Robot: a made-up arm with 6 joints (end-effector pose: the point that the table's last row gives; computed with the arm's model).
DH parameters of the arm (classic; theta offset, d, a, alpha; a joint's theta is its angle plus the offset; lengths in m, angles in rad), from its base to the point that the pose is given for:
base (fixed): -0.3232 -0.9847 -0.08 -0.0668
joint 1: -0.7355 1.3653 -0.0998 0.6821
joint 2: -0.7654 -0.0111 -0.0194 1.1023
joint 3: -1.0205 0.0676 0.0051 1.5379
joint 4: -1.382 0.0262 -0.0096 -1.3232
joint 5: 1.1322 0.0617 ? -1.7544
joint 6: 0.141 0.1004 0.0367 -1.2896
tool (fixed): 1.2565 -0.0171 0 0
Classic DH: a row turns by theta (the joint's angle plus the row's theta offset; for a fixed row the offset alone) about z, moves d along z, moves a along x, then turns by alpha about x.
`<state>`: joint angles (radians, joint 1 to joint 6).
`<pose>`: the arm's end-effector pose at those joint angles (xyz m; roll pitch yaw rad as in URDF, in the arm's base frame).
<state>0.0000 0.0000 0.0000 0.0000 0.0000 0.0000</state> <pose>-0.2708 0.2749 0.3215 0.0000 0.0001 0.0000</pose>
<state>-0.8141 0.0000 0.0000 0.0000 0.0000 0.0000</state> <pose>-0.0800 0.3844 0.3105 0.0044 -0.0526 -0.8126</pose>
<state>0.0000 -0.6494 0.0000 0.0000 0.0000 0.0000</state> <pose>-0.2096 0.3596 0.3892 0.2926 0.2464 -0.4932</pose>
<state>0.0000 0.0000 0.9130 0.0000 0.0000 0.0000</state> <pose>-0.2772 0.2319 0.3162 -0.9079 0.1033 -0.0936</pose>
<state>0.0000 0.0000 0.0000 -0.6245 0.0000 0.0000</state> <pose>-0.2283 0.2589 0.2582 -0.1253 -0.6044 0.1448</pose>
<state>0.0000 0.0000 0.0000 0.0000 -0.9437 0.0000</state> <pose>-0.2402 0.1854 0.3081 0.0667 -0.1372 0.9276</pose>
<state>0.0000 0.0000 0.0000 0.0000 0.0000 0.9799</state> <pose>-0.2616 0.2807 0.3578 -0.9315 -0.1347 0.3616</pose>
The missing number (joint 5, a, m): -0.0813
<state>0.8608 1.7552 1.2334 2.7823 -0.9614 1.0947</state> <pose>-0.2076 0.0946 0.3653 -1.4397 0.4070 0.6425</pose>
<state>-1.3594 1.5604 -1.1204 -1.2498 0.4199 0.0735</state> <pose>-0.0338 0.2817 0.2363 0.6776 -1.0900 -0.7973</pose>
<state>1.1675 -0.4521 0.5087 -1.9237 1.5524 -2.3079</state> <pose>-0.3128 0.2283 0.3610 3.0801 -0.5091 0.2803</pose>
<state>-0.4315 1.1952 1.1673 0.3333 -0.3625 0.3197</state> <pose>-0.2206 0.1488 0.3387 -2.0338 0.3513 0.1112</pose>
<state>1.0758 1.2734 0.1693 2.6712 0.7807 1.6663</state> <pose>-0.2256 0.0863 0.2585 2.6842 0.2324 -0.7788</pose>
